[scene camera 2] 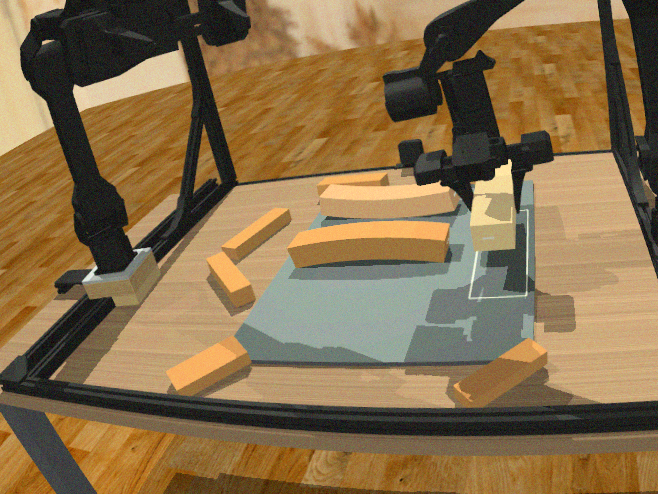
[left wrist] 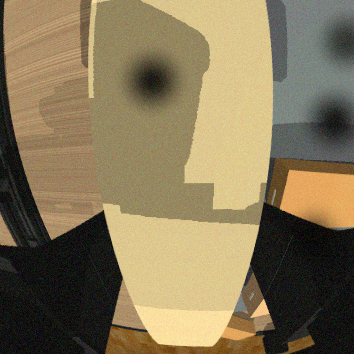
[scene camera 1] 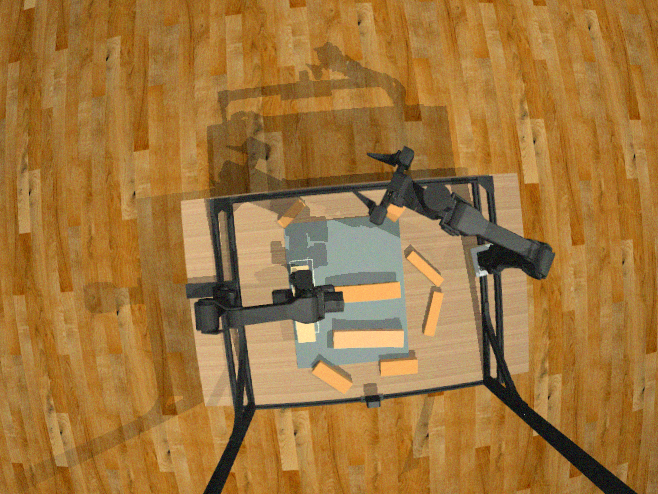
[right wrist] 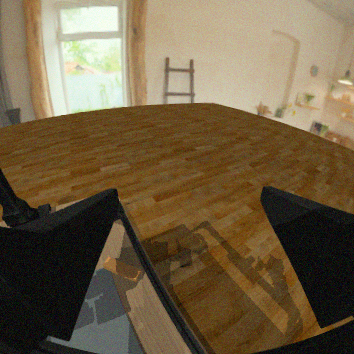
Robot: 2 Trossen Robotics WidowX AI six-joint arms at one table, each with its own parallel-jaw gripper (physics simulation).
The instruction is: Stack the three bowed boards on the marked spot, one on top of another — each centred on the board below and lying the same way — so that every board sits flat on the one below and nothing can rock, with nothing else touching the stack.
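Places are measured from the left arm's base along level axes (x ahead, y left, z up), in millimetres.
Where they show: left gripper, fingertip midpoint: (left wrist: 182, 199); right gripper, fingertip midpoint: (scene camera 2: 203, 34) (scene camera 1: 358, 171) (right wrist: 190, 194); left arm's base, link origin: (scene camera 1: 227, 295); right arm's base, link origin: (scene camera 2: 116, 264) (scene camera 1: 486, 259).
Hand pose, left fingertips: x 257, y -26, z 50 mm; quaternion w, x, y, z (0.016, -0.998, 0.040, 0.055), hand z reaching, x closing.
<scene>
Each offset is from my left fingertips to the top centre of the thing. "*": to the spot under its first point. Level surfaces: height alone.
A pale yellow bowed board {dx -1, dy -33, dz +42 mm} (scene camera 1: 306, 332) (scene camera 2: 493, 236) (left wrist: 185, 260) is held above the mat, lengthwise over part of the white marked outline {* dx +7, dy +104, dz -63 mm} (scene camera 1: 300, 260) (scene camera 2: 498, 297). My left gripper (scene camera 2: 493, 207) (left wrist: 182, 199) is shut on it near its middle. An orange bowed board {dx +195, dy -35, dz -18 mm} (scene camera 1: 372, 291) (scene camera 2: 372, 241) lies on the mat with its middle arched up. A peach bowed board {dx +186, dy -193, dz -18 mm} (scene camera 1: 368, 338) (scene camera 2: 387, 202) lies on the mat with its ends curving up. Both lie crosswise to the outline. My right gripper (scene camera 1: 361, 173) (right wrist: 190, 194) is open and empty, high over the table's far edge in scene camera 1.
The grey-green mat {dz -64 mm} (scene camera 1: 361, 244) (scene camera 2: 329, 319) bears the outline. Several small orange blocks lie around it, including one {dx +5, dy +262, dz -44 mm} (scene camera 1: 291, 212) (scene camera 2: 499, 372) near a mat corner and one {dx +45, dy -313, dz -37 mm} (scene camera 1: 332, 375) by the opposite edge. A black frame (scene camera 1: 366, 397) edges the table.
</scene>
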